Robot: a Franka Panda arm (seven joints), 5 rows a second.
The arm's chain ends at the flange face. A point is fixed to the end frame.
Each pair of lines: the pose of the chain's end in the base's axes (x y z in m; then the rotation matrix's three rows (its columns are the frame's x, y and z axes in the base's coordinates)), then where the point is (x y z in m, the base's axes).
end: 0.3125 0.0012 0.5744; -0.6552 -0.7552 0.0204; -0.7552 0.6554 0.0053; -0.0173 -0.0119 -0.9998
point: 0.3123 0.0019 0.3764
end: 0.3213 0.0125 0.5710; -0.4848 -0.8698 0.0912; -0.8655 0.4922 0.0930; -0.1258 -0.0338 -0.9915
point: 0.3353 0.0298 0.3742
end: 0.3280 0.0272 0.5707; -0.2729 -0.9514 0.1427; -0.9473 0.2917 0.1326; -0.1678 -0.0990 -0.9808
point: 0.3526 0.0515 0.3757
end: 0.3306 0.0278 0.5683; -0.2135 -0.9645 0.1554; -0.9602 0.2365 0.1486; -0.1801 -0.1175 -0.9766
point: 0.3578 0.0551 0.3740
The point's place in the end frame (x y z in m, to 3 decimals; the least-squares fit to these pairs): 0.003 0.003 0.198
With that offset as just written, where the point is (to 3 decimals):
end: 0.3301 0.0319 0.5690; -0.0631 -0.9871 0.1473; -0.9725 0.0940 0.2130; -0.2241 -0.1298 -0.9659
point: 0.356 0.071 0.377
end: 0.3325 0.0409 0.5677; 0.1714 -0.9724 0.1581; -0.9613 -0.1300 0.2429; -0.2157 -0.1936 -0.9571
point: 0.361 0.086 0.377
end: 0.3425 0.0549 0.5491; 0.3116 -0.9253 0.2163; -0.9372 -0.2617 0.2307; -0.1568 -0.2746 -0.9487
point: 0.383 0.097 0.360
